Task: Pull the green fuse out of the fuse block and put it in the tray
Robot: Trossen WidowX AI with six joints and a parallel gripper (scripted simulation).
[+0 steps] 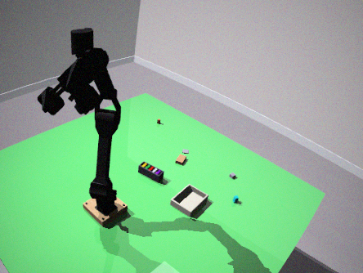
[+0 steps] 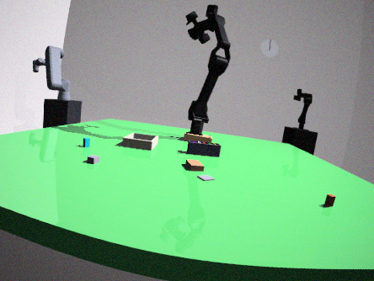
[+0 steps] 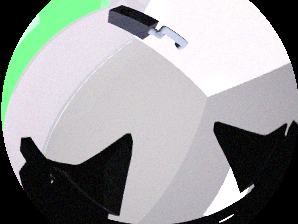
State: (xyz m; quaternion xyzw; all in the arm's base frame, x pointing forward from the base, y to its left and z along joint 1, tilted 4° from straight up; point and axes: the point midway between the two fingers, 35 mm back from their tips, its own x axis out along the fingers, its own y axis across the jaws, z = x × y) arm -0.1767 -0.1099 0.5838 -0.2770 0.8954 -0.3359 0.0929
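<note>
Right now the green fuse is 580 mm below my gripper tip, 530 mm ahead of it and 140 mm to the left of it. Round my gripper tip: flat grey piece (800 mm ahead, 610 mm below, 120 mm to the left); then cyan cube (660 mm ahead, 600 mm below, 250 mm to the right); then pale tray (610 mm below, 510 mm ahead, 100 mm to the right).
</note>
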